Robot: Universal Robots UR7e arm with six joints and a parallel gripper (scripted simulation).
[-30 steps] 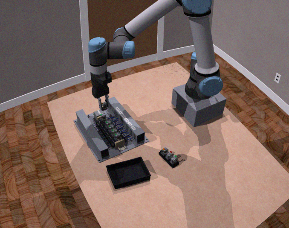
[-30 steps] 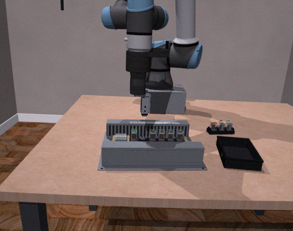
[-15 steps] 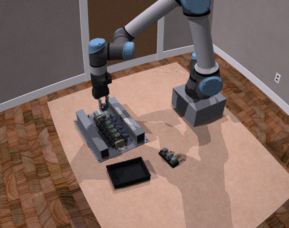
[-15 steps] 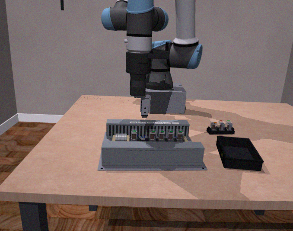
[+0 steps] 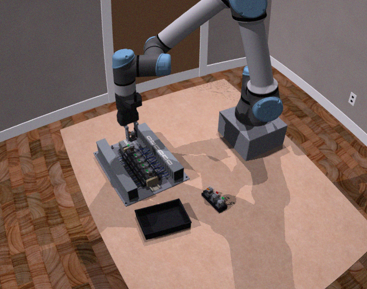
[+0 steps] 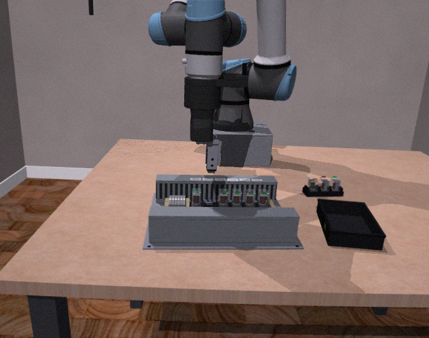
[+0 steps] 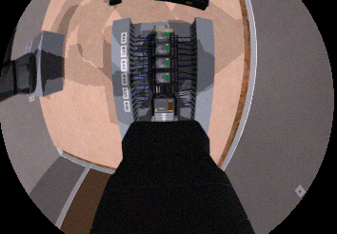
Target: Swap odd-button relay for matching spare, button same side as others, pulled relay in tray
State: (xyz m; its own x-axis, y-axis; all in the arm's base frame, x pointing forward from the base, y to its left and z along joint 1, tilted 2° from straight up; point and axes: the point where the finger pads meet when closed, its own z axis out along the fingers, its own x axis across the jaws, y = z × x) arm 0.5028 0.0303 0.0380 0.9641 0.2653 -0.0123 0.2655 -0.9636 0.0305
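Now: hand 310 mm to the right of the black tray, 130 mm above it and 30 mm past it.
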